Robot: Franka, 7 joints.
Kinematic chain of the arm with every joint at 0, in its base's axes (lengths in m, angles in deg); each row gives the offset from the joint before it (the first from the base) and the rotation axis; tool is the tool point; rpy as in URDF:
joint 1: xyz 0 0 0.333 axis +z
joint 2: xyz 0 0 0 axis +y
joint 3: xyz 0 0 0.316 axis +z
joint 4: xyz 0.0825 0 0 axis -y
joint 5: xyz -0.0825 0 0.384 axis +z
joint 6: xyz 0 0 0 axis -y
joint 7: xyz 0.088 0 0 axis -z
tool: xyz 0 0 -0.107 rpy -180 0 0
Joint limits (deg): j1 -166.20..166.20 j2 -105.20..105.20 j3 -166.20..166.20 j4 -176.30..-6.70 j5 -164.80..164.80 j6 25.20..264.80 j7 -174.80..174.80
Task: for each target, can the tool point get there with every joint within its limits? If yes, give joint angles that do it. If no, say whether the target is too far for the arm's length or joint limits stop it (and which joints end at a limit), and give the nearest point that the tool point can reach.
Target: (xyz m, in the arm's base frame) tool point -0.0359 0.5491 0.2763
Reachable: yes | joints -17.65 -83.80 84.26 -114.99 -97.24 210.30 -112.08
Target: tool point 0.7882 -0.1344 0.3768
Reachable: yes | joints 19.35 70.67 -63.74 -45.14 -0.87 107.72 -61.83
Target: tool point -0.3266 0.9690 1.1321
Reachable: no: too far | nearest point -0.2159 0.6406 0.8612 | short by 0.440 m
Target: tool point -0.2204 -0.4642 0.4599
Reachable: yes | joints -34.42 -27.63 -72.96 -120.31 -19.61 109.16 -129.35
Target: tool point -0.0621 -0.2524 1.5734
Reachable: no: too far | nearest point -0.0420 -0.1709 1.1727 | short by 0.409 m
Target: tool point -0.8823 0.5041 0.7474
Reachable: no: too far | nearest point -0.6897 0.3941 0.6570 | short by 0.240 m
